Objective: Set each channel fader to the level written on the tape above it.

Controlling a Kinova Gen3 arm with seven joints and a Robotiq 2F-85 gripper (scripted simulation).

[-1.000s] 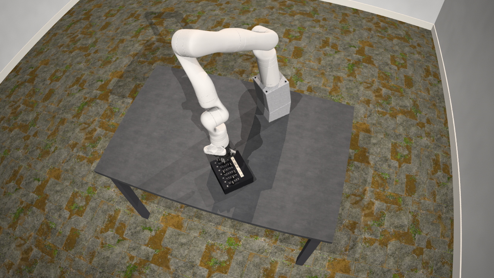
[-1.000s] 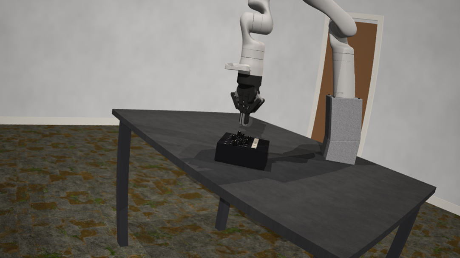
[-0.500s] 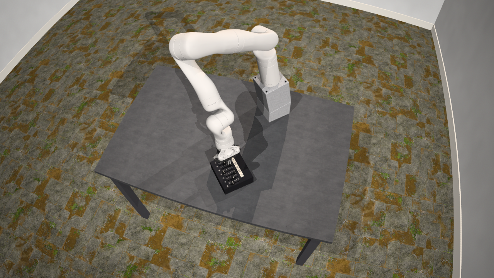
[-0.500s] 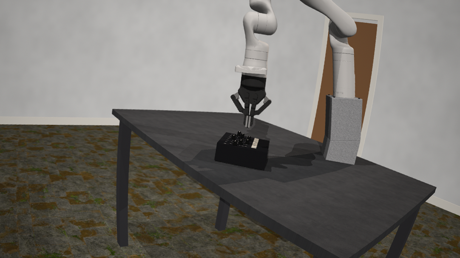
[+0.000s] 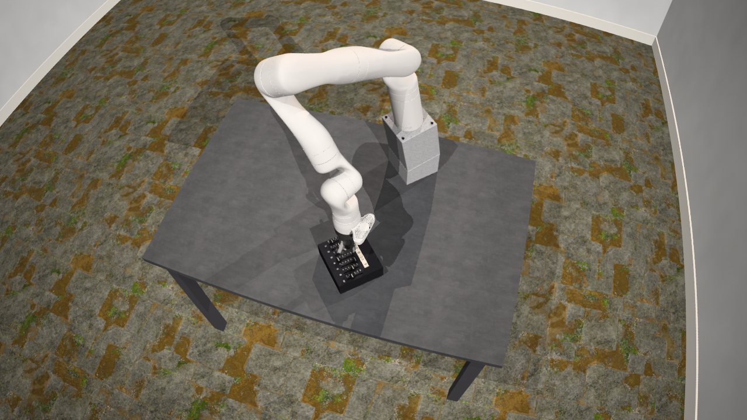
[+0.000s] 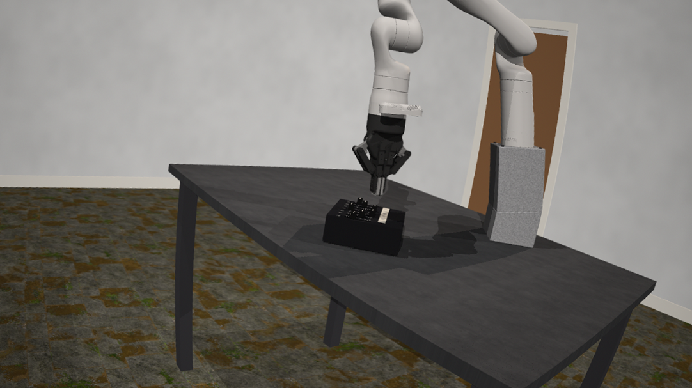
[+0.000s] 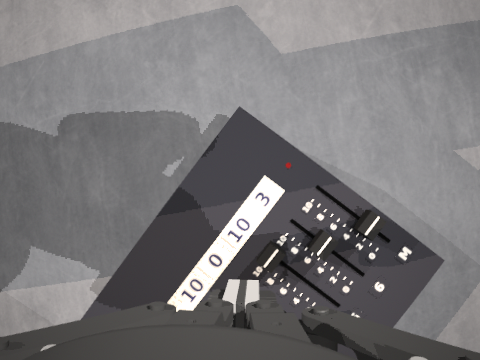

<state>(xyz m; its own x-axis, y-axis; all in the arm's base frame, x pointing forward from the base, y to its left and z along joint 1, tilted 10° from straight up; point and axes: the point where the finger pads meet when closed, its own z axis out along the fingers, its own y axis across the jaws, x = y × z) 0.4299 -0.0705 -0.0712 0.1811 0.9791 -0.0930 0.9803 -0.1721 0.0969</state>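
The master fader is 70 mm ahead of my hand, 50 mm below it and 20 mm to the left of it.
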